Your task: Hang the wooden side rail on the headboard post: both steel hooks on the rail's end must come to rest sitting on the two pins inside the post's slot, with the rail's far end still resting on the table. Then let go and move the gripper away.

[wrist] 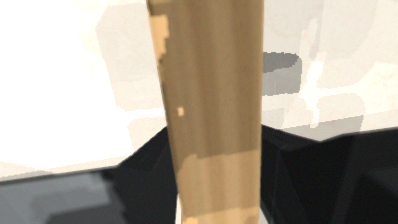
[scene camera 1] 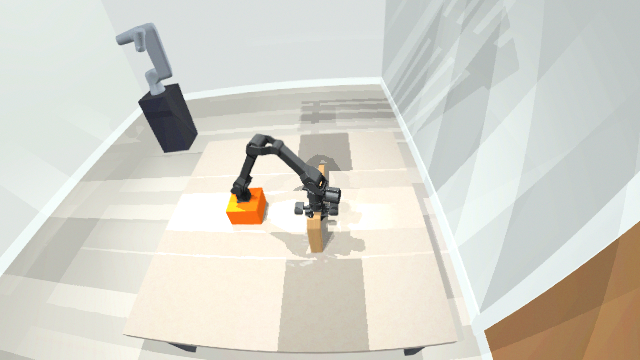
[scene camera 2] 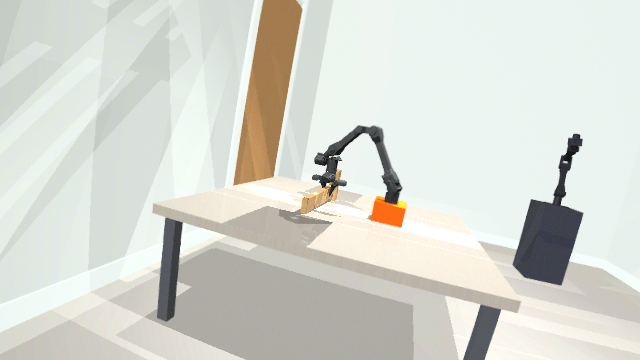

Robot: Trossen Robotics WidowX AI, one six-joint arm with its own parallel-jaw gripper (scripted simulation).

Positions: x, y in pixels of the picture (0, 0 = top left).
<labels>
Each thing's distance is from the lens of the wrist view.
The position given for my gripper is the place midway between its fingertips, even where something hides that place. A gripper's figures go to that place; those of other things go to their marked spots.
my gripper (wrist: 202, 125): 0.11 m
rail (wrist: 210, 67): 0.05 m
</labels>
